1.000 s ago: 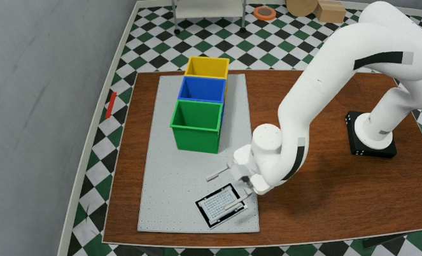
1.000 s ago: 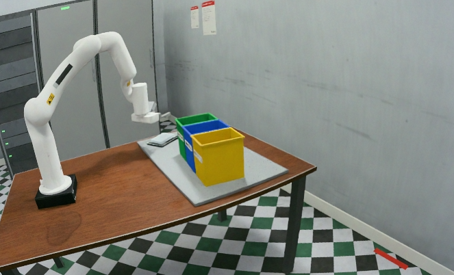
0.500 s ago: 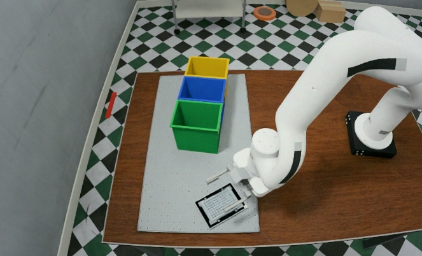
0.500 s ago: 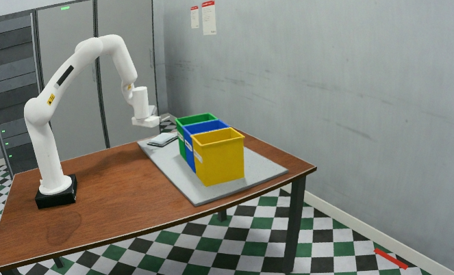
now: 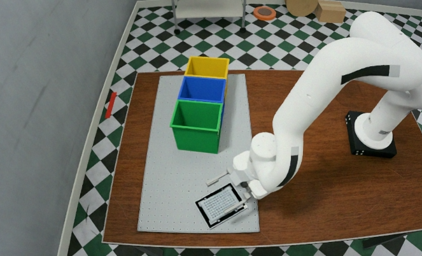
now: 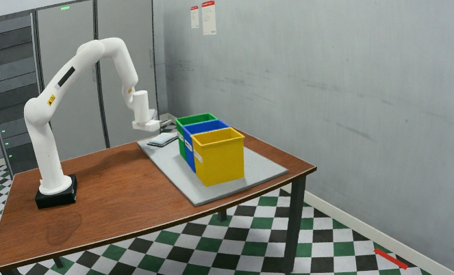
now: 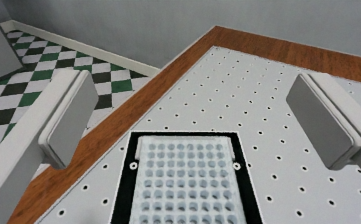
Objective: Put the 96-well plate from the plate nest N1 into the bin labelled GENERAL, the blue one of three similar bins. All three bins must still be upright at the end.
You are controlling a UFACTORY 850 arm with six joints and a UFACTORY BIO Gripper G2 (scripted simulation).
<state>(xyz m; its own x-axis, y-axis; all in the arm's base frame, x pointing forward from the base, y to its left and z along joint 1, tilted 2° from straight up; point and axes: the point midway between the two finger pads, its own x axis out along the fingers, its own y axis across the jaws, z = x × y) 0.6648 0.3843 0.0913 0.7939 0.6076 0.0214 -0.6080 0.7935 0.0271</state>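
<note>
The white 96-well plate is 100 mm below my hand. From my hand the other things lie so: blue bin: 410 mm to the right, 120 mm ahead, 30 mm below; black plate nest: 110 mm below; green bin: 280 mm to the right, 120 mm ahead, 30 mm below.
</note>
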